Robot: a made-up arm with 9 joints.
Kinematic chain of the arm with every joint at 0, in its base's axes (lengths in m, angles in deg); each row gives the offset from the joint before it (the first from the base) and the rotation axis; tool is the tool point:
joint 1: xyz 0 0 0.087 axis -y
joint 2: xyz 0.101 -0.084 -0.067 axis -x
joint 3: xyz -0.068 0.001 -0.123 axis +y
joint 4: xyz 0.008 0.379 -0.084 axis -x
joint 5: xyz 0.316 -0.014 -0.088 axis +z
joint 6: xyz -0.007 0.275 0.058 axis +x
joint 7: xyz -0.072 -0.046 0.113 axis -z
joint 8: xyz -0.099 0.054 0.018 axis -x
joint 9: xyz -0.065 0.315 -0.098 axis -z
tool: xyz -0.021 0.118 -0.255
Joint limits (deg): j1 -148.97..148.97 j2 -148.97..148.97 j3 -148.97..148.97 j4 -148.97..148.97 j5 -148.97..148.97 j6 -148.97..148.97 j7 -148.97..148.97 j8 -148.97..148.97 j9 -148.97..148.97
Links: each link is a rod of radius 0.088 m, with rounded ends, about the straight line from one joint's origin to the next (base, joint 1, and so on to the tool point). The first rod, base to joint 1, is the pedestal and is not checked.
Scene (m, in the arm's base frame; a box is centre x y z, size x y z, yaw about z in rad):
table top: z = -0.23
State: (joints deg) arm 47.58 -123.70 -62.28 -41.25 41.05 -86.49 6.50 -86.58 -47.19
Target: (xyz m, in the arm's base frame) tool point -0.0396 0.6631 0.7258
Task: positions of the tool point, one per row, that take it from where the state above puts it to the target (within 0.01 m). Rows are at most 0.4 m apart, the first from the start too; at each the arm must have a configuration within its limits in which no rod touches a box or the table.
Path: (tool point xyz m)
1: -0.5956 0.1845 0.8592
2: -0.3317 0.4658 0.8507
3: -0.0396 0.6631 0.7258

